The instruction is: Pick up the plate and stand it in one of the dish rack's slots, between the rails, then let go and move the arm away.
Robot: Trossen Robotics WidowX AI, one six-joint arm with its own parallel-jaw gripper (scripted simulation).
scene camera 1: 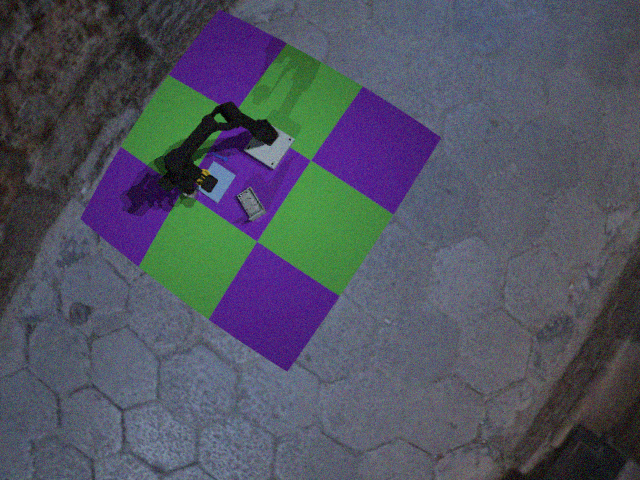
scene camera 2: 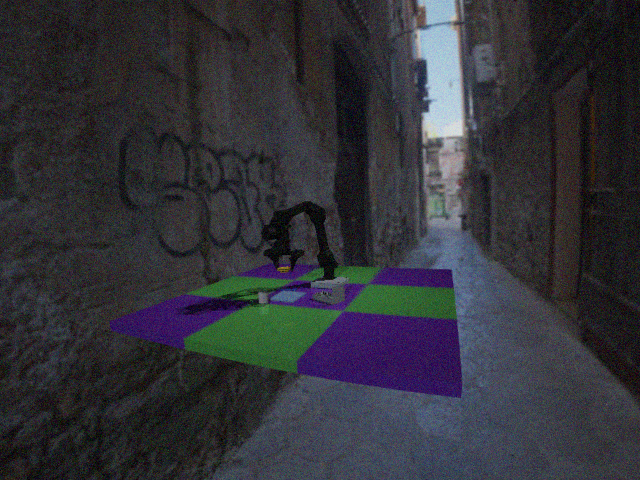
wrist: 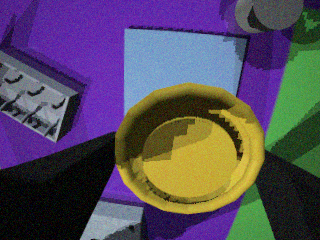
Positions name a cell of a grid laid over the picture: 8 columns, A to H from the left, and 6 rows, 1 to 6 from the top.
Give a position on a yellow plate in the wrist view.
At E4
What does my gripper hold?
A yellow plate.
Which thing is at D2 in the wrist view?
A blue mat.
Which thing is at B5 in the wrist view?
My gripper.
